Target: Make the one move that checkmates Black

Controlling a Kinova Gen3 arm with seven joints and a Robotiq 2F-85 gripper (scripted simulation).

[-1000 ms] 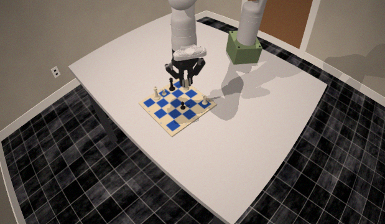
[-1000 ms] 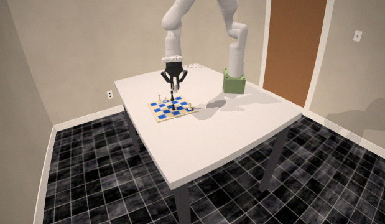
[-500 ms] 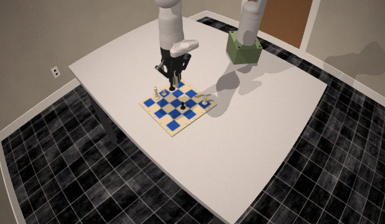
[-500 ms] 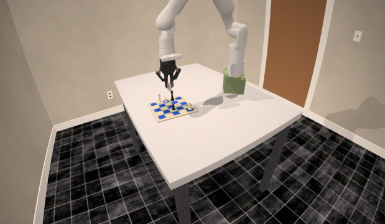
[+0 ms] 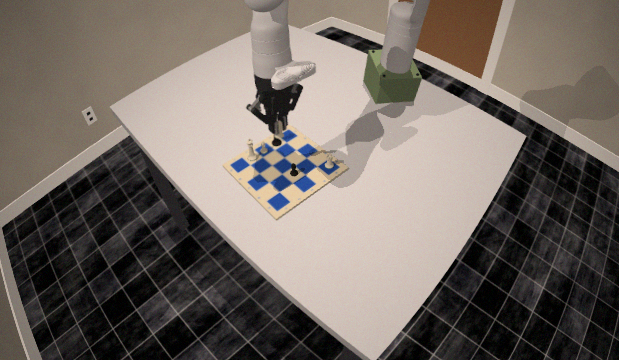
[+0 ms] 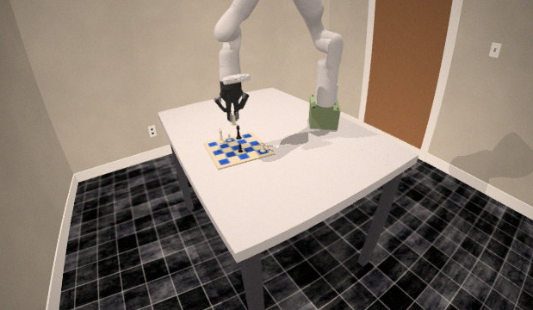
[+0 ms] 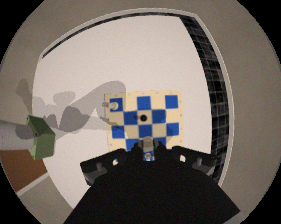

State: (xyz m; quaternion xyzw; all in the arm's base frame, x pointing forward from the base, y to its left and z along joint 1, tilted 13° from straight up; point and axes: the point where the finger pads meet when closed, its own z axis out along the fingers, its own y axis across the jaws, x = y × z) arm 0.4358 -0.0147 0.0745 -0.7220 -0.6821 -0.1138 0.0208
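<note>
Right now the black pawn is 10 mm behind my hand, 40 mm to the left of it and 120 mm below it. Also, from my hand: chessboard: 140 mm below; tall black piece: 40 mm behind, 70 mm to the right, 100 mm below; tall white piece: 30 mm ahead, 80 mm to the right, 100 mm below.
</note>
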